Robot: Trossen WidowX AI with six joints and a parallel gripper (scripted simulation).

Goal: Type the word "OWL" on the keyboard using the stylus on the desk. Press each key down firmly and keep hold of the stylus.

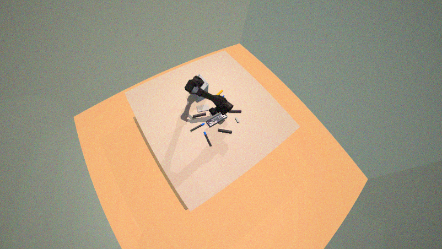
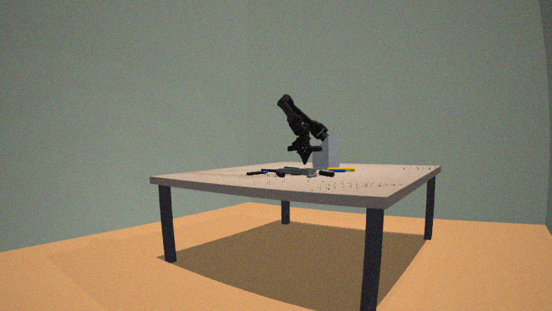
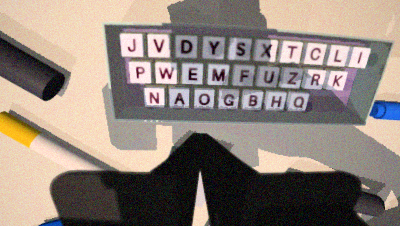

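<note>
Right now the blue stylus is 14 cm behind my gripper tip, 16 cm to the left of it and 4 cm below it. Round my gripper tip: grey block 6 cm behind, 1 cm to the left, 4 cm below; then yellow-tipped marker 4 cm behind, 13 cm to the left, 4 cm below; then yellow cylinder 19 cm behind, 13 cm to the left, 4 cm below.
</note>
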